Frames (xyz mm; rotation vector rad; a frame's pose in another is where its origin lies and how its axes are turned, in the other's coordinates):
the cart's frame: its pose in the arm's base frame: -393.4 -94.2 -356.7 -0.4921 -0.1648 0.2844
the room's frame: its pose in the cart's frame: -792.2 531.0 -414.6 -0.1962 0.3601 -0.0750
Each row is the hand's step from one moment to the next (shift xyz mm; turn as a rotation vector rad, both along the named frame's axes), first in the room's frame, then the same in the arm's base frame.
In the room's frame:
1: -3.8 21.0 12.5 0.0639 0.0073 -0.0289
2: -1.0 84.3 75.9 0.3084 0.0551 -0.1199
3: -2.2 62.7 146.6 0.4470 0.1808 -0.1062
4: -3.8 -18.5 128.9 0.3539 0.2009 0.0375
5: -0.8 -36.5 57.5 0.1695 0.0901 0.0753
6: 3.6 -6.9 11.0 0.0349 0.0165 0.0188
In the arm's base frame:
1: -5.6 23.8 -3.7 0.0592 -0.0109 -0.0367
2: -5.9 113.3 1.7 0.2849 -0.0245 -0.1753
3: 2.5 144.0 68.4 0.4049 0.0846 -0.2695
4: 10.9 71.6 108.3 0.3237 0.1908 -0.1607
5: 9.7 10.9 66.5 0.1612 0.1249 -0.0304
6: 5.6 2.3 12.1 0.0338 0.0264 -0.0025

